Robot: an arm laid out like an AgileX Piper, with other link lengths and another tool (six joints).
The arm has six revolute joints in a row. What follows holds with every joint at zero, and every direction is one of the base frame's. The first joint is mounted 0.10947 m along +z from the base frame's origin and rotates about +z. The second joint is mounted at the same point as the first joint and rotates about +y. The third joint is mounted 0.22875 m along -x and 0.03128 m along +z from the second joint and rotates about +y. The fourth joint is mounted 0.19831 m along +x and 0.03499 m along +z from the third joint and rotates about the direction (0.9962, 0, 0.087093). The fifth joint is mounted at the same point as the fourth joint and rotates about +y. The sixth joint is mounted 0.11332 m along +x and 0.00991 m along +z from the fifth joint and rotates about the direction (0.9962, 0, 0.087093). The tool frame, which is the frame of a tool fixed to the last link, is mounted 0.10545 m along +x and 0.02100 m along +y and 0.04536 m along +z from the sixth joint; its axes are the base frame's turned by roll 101.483, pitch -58.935 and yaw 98.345 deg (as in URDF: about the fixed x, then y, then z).
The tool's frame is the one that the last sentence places.
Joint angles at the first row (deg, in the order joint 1, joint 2, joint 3, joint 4, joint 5, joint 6):
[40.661, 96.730, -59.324, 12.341, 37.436, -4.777]
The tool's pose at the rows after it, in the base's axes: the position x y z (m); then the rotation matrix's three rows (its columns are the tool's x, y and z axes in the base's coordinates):
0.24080 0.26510 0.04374; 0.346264 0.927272 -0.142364; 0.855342 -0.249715 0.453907; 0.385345 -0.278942 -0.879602
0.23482 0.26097 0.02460; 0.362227 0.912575 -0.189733; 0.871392 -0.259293 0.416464; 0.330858 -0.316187 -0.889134
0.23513 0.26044 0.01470; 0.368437 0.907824 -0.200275; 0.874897 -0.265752 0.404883; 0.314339 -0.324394 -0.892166
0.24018 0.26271 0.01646; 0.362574 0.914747 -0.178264; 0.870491 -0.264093 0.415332; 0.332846 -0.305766 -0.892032
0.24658 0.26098 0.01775; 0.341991 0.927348 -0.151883; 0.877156 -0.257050 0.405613; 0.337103 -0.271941 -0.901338
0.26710 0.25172 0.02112; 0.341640 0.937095 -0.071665; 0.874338 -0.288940 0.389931; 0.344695 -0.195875 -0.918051
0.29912 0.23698 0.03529; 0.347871 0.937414 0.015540; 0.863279 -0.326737 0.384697; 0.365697 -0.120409 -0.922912
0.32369 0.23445 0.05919; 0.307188 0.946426 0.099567; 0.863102 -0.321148 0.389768; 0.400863 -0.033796 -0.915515
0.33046 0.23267 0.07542; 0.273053 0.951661 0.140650; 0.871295 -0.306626 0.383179; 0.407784 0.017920 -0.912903
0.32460 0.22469 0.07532; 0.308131 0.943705 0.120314; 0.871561 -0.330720 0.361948; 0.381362 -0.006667 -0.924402
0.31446 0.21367 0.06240; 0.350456 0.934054 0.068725; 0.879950 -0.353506 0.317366; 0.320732 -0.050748 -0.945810
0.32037 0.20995 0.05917; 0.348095 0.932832 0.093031; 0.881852 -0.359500 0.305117; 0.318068 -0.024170 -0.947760
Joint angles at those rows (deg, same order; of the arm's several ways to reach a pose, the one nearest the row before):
[40.663, 98.060, -58.681, 12.341, 34.318, -4.775]
[40.661, 100.875, -58.676, 12.342, 35.341, -4.778]
[40.660, 102.718, -58.675, 12.342, 34.544, -4.779]
[40.662, 102.844, -58.674, 12.109, 32.930, -4.777]
[40.449, 102.845, -58.782, 9.976, 31.819, -4.384]
[39.405, 102.845, -58.910, 3.238, 29.087, 0.555]
[35.669, 102.717, -61.489, -1.291, 28.470, 1.933]
[33.890, 101.973, -64.936, -4.553, 28.075, 1.656]
[33.626, 100.379, -66.223, -6.921, 28.803, 1.654]
[33.626, 99.167, -66.223, -7.493, 32.312, 3.233]
[33.626, 99.289, -65.649, -8.038, 36.214, 4.484]
[33.347, 99.893, -64.963, -10.638, 34.324, 6.268]

